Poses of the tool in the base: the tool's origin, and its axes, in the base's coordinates. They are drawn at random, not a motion.
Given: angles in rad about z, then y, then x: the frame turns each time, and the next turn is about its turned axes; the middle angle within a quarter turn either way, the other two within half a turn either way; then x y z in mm.
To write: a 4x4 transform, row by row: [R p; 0 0 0 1], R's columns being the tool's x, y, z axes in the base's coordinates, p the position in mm. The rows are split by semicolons. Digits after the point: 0 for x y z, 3 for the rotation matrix.
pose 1, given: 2.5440, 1.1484, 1.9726, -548, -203, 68
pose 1, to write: -0.339, -0.474, 0.813, -548; 0.231, 0.796, 0.560, -203; -0.912, 0.377, -0.160, 68; 0, 0, 0, 1
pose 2, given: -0.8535, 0.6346, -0.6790, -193, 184, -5
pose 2, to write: 0.529, 0.342, 0.777, -193; -0.607, 0.792, 0.065, 184; -0.593, -0.506, 0.627, -5; 0, 0, 0, 1
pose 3, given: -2.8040, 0.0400, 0.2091, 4, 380, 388
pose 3, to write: -0.943, 0.316, -0.106, 4; -0.331, -0.926, 0.183, 380; -0.040, 0.207, 0.977, 388; 0, 0, 0, 1
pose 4, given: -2.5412, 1.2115, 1.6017, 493, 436, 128
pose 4, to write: -0.290, -0.790, -0.541, 493; -0.199, -0.503, 0.841, 436; -0.936, 0.351, -0.011, 128; 0, 0, 0, 1
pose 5, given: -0.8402, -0.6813, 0.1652, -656, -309, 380
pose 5, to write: 0.518, 0.666, -0.537, -656; -0.579, 0.735, 0.353, -309; 0.630, 0.128, 0.766, 380; 0, 0, 0, 1
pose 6, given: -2.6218, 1.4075, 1.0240, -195, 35, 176
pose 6, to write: -0.141, -0.473, -0.870, -195; -0.081, -0.870, 0.487, 35; -0.987, 0.139, 0.085, 176; 0, 0, 0, 1
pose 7, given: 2.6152, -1.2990, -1.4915, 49, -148, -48
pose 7, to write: -0.232, -0.870, -0.435, 49; 0.135, 0.414, -0.900, -148; 0.963, -0.268, 0.021, -48; 0, 0, 0, 1
